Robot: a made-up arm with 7 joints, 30 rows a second.
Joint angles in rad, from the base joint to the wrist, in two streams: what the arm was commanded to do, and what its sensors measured. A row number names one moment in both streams.
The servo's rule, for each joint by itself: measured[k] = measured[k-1] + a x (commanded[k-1-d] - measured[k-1]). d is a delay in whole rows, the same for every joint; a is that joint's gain. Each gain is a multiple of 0.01, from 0.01 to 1. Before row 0 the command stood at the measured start. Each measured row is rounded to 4 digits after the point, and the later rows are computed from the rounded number. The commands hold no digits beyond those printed.
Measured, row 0: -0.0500, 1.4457, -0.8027, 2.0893, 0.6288, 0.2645, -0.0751
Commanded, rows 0 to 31: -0.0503, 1.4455, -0.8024, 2.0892, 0.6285, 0.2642, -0.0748; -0.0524, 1.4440, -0.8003, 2.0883, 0.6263, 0.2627, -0.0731; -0.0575, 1.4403, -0.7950, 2.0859, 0.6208, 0.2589, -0.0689; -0.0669, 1.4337, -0.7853, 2.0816, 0.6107, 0.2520, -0.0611; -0.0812, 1.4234, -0.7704, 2.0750, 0.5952, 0.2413, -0.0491; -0.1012, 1.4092, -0.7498, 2.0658, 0.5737, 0.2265, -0.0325; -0.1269, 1.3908, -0.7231, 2.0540, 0.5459, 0.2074, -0.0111; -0.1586, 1.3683, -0.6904, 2.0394, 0.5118, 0.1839, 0.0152; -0.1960, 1.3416, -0.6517, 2.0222, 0.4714, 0.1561, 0.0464; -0.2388, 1.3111, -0.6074, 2.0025, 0.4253, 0.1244, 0.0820; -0.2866, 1.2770, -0.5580, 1.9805, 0.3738, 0.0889, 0.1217; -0.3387, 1.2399, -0.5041, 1.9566, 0.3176, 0.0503, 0.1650; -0.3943, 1.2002, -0.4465, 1.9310, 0.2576, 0.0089, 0.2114; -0.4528, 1.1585, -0.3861, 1.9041, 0.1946, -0.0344, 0.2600; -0.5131, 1.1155, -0.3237, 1.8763, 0.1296, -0.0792, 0.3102; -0.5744, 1.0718, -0.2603, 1.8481, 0.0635, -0.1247, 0.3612; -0.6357, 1.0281, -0.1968, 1.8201, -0.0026, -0.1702, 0.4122; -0.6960, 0.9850, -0.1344, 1.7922, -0.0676, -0.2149, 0.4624; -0.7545, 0.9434, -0.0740, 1.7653, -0.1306, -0.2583, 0.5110; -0.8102, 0.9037, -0.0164, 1.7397, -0.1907, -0.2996, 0.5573; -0.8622, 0.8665, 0.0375, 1.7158, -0.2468, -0.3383, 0.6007; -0.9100, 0.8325, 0.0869, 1.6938, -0.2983, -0.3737, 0.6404; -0.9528, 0.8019, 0.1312, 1.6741, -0.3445, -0.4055, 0.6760; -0.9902, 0.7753, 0.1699, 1.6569, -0.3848, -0.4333, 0.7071; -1.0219, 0.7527, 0.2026, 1.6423, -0.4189, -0.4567, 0.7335; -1.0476, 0.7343, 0.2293, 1.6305, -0.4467, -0.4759, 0.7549; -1.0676, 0.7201, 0.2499, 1.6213, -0.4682, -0.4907, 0.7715; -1.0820, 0.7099, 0.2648, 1.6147, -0.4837, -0.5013, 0.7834; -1.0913, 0.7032, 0.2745, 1.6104, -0.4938, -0.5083, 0.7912; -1.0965, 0.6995, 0.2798, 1.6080, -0.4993, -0.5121, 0.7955; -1.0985, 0.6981, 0.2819, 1.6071, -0.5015, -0.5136, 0.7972; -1.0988, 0.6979, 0.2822, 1.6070, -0.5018, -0.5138, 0.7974
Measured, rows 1 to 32: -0.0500, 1.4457, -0.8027, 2.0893, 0.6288, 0.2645, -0.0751; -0.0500, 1.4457, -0.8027, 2.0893, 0.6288, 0.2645, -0.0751; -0.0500, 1.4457, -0.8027, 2.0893, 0.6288, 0.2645, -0.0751; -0.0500, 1.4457, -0.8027, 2.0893, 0.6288, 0.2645, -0.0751; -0.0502, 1.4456, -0.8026, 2.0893, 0.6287, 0.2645, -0.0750; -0.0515, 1.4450, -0.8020, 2.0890, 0.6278, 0.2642, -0.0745; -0.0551, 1.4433, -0.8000, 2.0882, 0.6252, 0.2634, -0.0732; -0.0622, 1.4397, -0.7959, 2.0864, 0.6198, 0.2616, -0.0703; -0.0736, 1.4337, -0.7888, 2.0833, 0.6107, 0.2584, -0.0652; -0.0902, 1.4246, -0.7779, 2.0786, 0.5970, 0.2533, -0.0574; -0.1122, 1.4121, -0.7626, 2.0720, 0.5781, 0.2460, -0.0463; -0.1400, 1.3959, -0.7424, 2.0632, 0.5536, 0.2361, -0.0315; -0.1736, 1.3758, -0.7170, 2.0521, 0.5232, 0.2233, -0.0128; -0.2127, 1.3519, -0.6863, 2.0387, 0.4870, 0.2075, 0.0100; -0.2570, 1.3242, -0.6504, 2.0230, 0.4451, 0.1885, 0.0368; -0.3060, 1.2930, -0.6094, 2.0051, 0.3979, 0.1664, 0.0676; -0.3590, 1.2587, -0.5638, 1.9851, 0.3460, 0.1412, 0.1021; -0.4153, 1.2216, -0.5140, 1.9632, 0.2900, 0.1131, 0.1400; -0.4740, 1.1823, -0.4607, 1.9397, 0.2307, 0.0823, 0.1808; -0.5342, 1.1414, -0.4046, 1.9150, 0.1688, 0.0492, 0.2241; -0.5951, 1.0995, -0.3464, 1.8894, 0.1054, 0.0141, 0.2692; -0.6556, 1.0571, -0.2870, 1.8632, 0.0414, -0.0225, 0.3156; -0.7149, 1.0150, -0.2274, 1.8368, -0.0222, -0.0602, 0.3625; -0.7721, 0.9738, -0.1683, 1.8106, -0.0845, -0.0985, 0.4093; -0.8262, 0.9341, -0.1107, 1.7850, -0.1446, -0.1369, 0.4552; -0.8765, 0.8965, -0.0554, 1.7604, -0.2015, -0.1748, 0.4996; -0.9223, 0.8615, -0.0032, 1.7371, -0.2544, -0.2117, 0.5419; -0.9630, 0.8296, 0.0453, 1.7154, -0.3026, -0.2472, 0.5815; -0.9983, 0.8011, 0.0893, 1.6957, -0.3456, -0.2807, 0.6180; -1.0279, 0.7764, 0.1285, 1.6781, -0.3830, -0.3119, 0.6509; -1.0517, 0.7556, 0.1625, 1.6628, -0.4145, -0.3405, 0.6798; -1.0699, 0.7387, 0.1911, 1.6498, -0.4401, -0.3662, 0.7047
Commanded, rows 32 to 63: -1.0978, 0.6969, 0.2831, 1.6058, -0.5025, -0.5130, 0.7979; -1.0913, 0.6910, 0.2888, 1.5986, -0.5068, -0.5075, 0.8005; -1.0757, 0.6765, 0.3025, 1.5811, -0.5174, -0.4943, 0.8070; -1.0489, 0.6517, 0.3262, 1.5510, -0.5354, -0.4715, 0.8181; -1.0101, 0.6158, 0.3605, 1.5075, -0.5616, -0.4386, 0.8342; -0.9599, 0.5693, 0.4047, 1.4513, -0.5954, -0.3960, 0.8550; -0.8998, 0.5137, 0.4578, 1.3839, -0.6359, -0.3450, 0.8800; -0.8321, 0.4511, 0.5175, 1.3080, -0.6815, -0.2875, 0.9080; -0.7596, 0.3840, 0.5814, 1.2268, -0.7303, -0.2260, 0.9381; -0.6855, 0.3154, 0.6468, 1.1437, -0.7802, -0.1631, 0.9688; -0.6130, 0.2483, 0.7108, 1.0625, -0.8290, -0.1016, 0.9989; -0.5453, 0.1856, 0.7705, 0.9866, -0.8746, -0.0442, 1.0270; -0.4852, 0.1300, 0.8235, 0.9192, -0.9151, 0.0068, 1.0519; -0.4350, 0.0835, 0.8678, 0.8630, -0.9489, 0.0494, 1.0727; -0.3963, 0.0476, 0.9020, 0.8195, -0.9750, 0.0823, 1.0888; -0.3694, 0.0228, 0.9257, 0.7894, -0.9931, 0.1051, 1.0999; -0.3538, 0.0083, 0.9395, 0.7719, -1.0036, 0.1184, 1.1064; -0.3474, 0.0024, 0.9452, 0.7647, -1.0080, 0.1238, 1.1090; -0.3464, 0.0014, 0.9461, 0.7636, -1.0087, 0.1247, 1.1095; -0.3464, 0.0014, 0.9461, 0.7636, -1.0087, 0.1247, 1.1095; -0.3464, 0.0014, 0.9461, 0.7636, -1.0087, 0.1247, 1.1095; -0.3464, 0.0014, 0.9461, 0.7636, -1.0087, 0.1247, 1.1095; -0.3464, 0.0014, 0.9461, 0.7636, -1.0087, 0.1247, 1.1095; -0.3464, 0.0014, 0.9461, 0.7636, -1.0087, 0.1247, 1.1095; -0.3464, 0.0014, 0.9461, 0.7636, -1.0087, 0.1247, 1.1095; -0.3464, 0.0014, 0.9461, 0.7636, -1.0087, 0.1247, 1.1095; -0.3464, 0.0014, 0.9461, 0.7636, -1.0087, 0.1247, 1.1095; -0.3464, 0.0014, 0.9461, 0.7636, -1.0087, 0.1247, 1.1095; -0.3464, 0.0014, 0.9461, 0.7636, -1.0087, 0.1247, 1.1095; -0.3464, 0.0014, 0.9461, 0.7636, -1.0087, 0.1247, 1.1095; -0.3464, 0.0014, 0.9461, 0.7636, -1.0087, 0.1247, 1.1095; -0.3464, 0.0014, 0.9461, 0.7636, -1.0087, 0.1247, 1.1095
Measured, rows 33 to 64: -1.0827, 0.7256, 0.2145, 1.6392, -0.4600, -0.3889, 0.7255; -1.0910, 0.7159, 0.2328, 1.6308, -0.4745, -0.4086, 0.7423; -1.0955, 0.7093, 0.2465, 1.6244, -0.4845, -0.4254, 0.7555; -1.0975, 0.7051, 0.2565, 1.6197, -0.4909, -0.4395, 0.7656; -1.0977, 0.7021, 0.2639, 1.6159, -0.4952, -0.4513, 0.7734; -1.0939, 0.6980, 0.2709, 1.6112, -0.4995, -0.4603, 0.7799; -1.0830, 0.6900, 0.2797, 1.6031, -0.5061, -0.4657, 0.7864; -1.0625, 0.6758, 0.2927, 1.5890, -0.5169, -0.4666, 0.7940; -1.0311, 0.6536, 0.3117, 1.5670, -0.5334, -0.4621, 0.8036; -0.9884, 0.6224, 0.3377, 1.5358, -0.5563, -0.4515, 0.8159; -0.9352, 0.5822, 0.3713, 1.4948, -0.5858, -0.4345, 0.8313; -0.8733, 0.5337, 0.4122, 1.4444, -0.6212, -0.4110, 0.8497; -0.8051, 0.4783, 0.4596, 1.3856, -0.6616, -0.3814, 0.8709; -0.7333, 0.4180, 0.5120, 1.3203, -0.7055, -0.3465, 0.8944; -0.6611, 0.3552, 0.5677, 1.2507, -0.7512, -0.3073, 0.9195; -0.5916, 0.2924, 0.6245, 1.1794, -0.7969, -0.2652, 0.9453; -0.5278, 0.2323, 0.6802, 1.1091, -0.8406, -0.2217, 0.9709; -0.4721, 0.1772, 0.7327, 1.0427, -0.8807, -0.1783, 0.9953; -0.4266, 0.1292, 0.7801, 0.9824, -0.9156, -0.1366, 1.0177; -0.3923, 0.0898, 0.8209, 0.9303, -0.9443, -0.0979, 1.0374; -0.3692, 0.0596, 0.8541, 0.8875, -0.9662, -0.0633, 1.0540; -0.3561, 0.0384, 0.8796, 0.8543, -0.9817, -0.0334, 1.0672; -0.3503, 0.0247, 0.8982, 0.8298, -0.9917, -0.0081, 1.0774; -0.3480, 0.0161, 0.9116, 0.8119, -0.9980, 0.0131, 1.0851; -0.3470, 0.0107, 0.9213, 0.7989, -1.0020, 0.0310, 1.0910; -0.3466, 0.0073, 0.9282, 0.7894, -1.0045, 0.0460, 1.0954; -0.3465, 0.0051, 0.9332, 0.7824, -1.0061, 0.0586, 1.0988; -0.3464, 0.0037, 0.9368, 0.7773, -1.0071, 0.0692, 1.1014; -0.3464, 0.0028, 0.9394, 0.7736, -1.0077, 0.0781, 1.1033; -0.3464, 0.0023, 0.9413, 0.7709, -1.0081, 0.0856, 1.1048; -0.3464, 0.0020, 0.9426, 0.7689, -1.0083, 0.0919, 1.1059; -0.3464, 0.0018, 0.9436, 0.7675, -1.0084, 0.0971, 1.1068
